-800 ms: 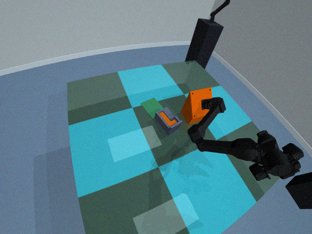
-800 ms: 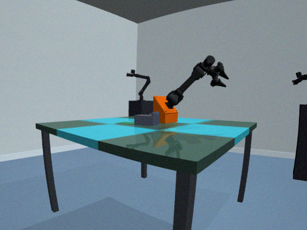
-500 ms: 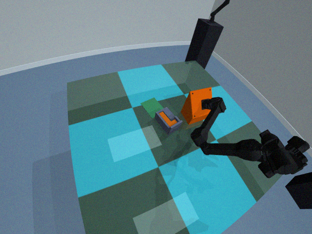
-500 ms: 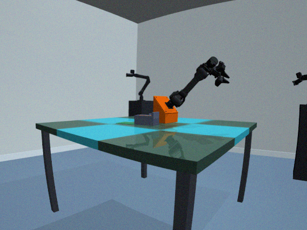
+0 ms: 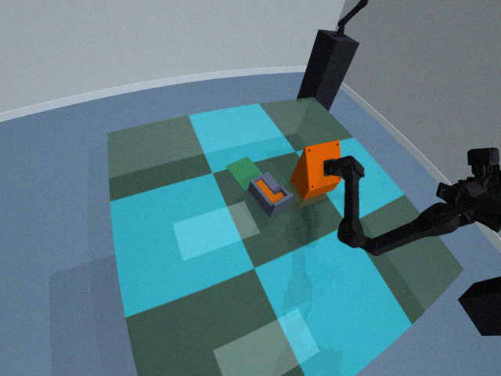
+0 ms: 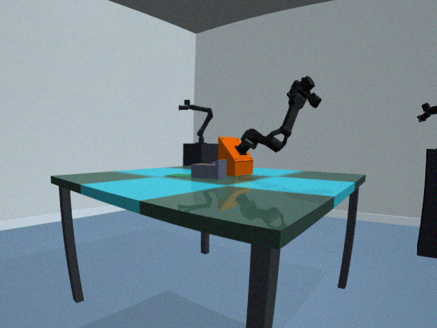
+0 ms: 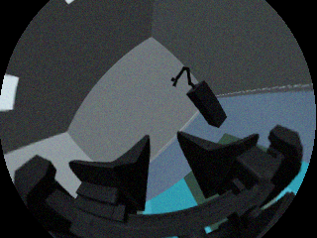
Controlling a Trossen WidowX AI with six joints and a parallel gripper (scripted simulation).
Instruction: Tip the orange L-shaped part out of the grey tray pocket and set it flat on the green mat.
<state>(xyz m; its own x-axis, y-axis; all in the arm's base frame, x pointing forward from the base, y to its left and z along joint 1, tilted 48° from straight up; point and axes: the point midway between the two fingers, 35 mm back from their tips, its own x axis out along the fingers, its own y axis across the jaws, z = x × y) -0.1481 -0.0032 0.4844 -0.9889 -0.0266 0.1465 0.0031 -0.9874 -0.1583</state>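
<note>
My gripper tip is now 44 cm short of the orange L-shaped part, 36 cm to the left of it and 40 cm above it. From my gripper tip the other things lie so: green mat: 48 cm ahead, 52 cm to the right, 47 cm below.
</note>
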